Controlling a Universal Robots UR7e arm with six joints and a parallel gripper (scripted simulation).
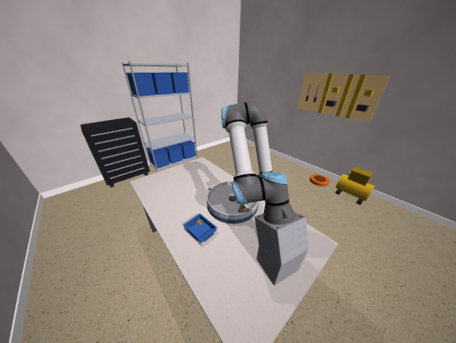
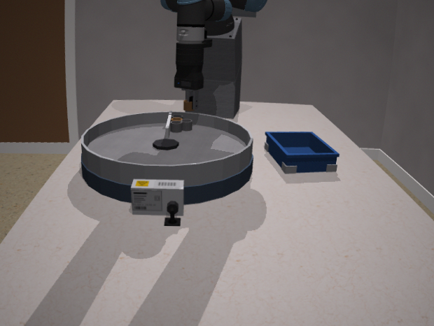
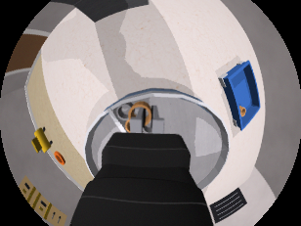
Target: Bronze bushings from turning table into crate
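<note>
My hand is 160 mm short of the blue crate, 270 mm to the right of it and 100 mm above it. Round my hand: grey turning table (160 mm ahead, 90 mm to the right, 70 mm below).
</note>
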